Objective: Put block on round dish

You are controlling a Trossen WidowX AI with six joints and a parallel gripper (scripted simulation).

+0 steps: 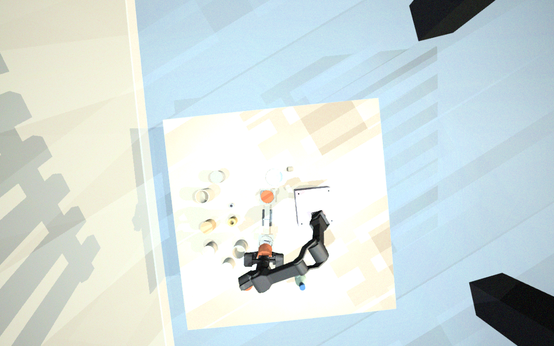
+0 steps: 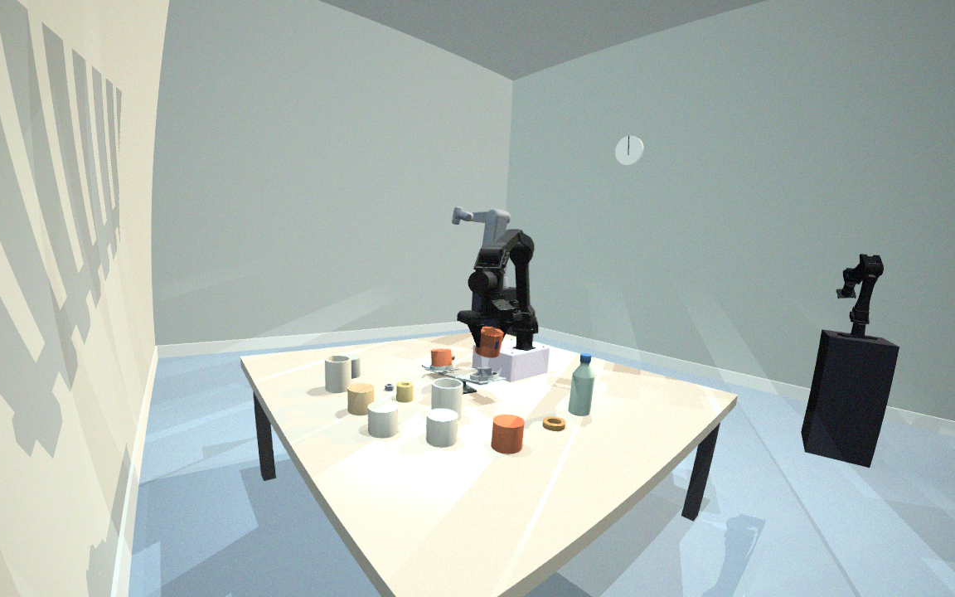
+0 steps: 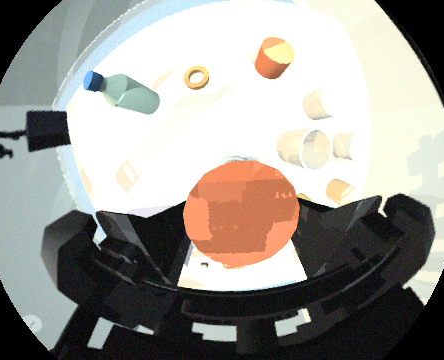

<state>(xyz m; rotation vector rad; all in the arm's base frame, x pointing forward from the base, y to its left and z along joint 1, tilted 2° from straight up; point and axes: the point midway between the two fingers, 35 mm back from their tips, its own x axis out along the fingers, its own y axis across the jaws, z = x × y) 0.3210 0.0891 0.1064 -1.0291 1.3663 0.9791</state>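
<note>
Now: the pale grey-blue block 80 mm below my gripper tip and 10 mm to the right of it. Also, from my gripper tip: bottle 230 mm to the left, 140 mm behind, 60 mm below; round white dish 360 mm to the right, 170 mm below, 140 mm behind; orange ring 230 mm to the left, 160 mm below.
</note>
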